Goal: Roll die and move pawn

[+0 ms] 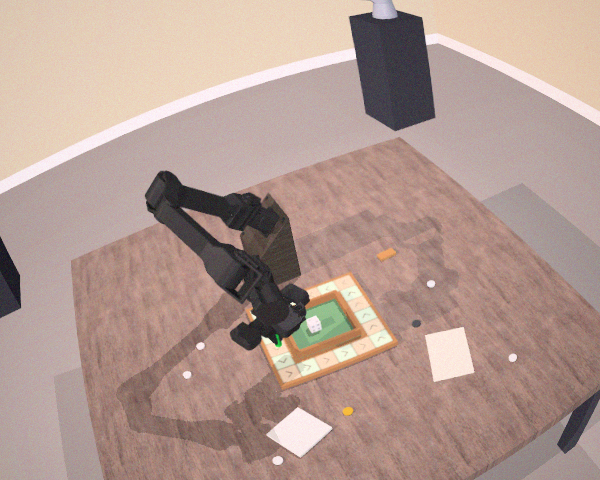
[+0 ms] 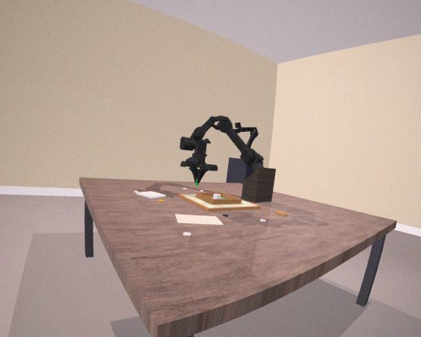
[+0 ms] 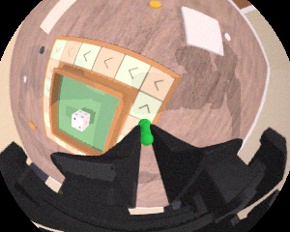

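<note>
My gripper tip is 5 cm past the white die, 11 cm to the right of it and 5 cm above it. Round my gripper tip: green dice tray: 5 cm behind, 12 cm to the left, 7 cm below; then green pawn: 1 cm above; then orange disc: 22 cm ahead, 5 cm to the left, 7 cm below.
</note>
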